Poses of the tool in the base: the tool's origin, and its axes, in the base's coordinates. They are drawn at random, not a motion.
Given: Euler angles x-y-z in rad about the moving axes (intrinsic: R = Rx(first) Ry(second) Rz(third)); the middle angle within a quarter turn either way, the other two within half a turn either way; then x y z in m.
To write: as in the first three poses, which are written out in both.
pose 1, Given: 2.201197, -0.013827, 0.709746, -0.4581, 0.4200, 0.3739
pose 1, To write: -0.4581, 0.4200, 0.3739, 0.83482, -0.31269, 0.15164, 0.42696
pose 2, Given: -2.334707, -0.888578, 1.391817, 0.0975, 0.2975, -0.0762
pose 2, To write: 0.0975, 0.2975, -0.0762, -0.74550, 0.40287, 0.53063, 0.01862
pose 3, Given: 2.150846, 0.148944, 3.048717, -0.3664, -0.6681, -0.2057
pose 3, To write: -0.3664, -0.6681, -0.2057, -0.07606, 0.87477, -0.47657, 0.04338
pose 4, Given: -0.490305, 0.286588, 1.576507, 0.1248, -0.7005, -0.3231
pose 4, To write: 0.1248, -0.7005, -0.3231, -0.07114, 0.26802, 0.65643, 0.70157
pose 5, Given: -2.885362, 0.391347, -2.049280, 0.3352, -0.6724, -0.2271
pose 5, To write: 0.3352, -0.6724, -0.2271, 0.52655, 0.81845, 0.20725, 0.09969
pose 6, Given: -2.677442, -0.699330, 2.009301, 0.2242, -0.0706, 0.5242
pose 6, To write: 0.2242, -0.0706, 0.5242, 0.55692, -0.72938, -0.36120, 0.16548
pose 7, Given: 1.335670, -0.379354, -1.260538, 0.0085, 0.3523, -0.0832
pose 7, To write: 0.0085, 0.3523, -0.0832, 0.57858, 0.23884, -0.54877, 0.55412
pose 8, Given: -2.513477, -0.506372, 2.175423, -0.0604, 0.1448, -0.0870
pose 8, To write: -0.0604, 0.1448, -0.0870, 0.49623, -0.77945, -0.37551, 0.07205
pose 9, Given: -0.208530, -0.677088, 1.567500, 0.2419, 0.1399, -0.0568
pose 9, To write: 0.2419, 0.1399, -0.0568, -0.30271, -0.16465, 0.68674, 0.64004
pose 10, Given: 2.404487, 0.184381, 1.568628, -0.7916, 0.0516, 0.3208
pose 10, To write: -0.7916, 0.0516, 0.3208, 0.68096, -0.63263, 0.31418, 0.19328
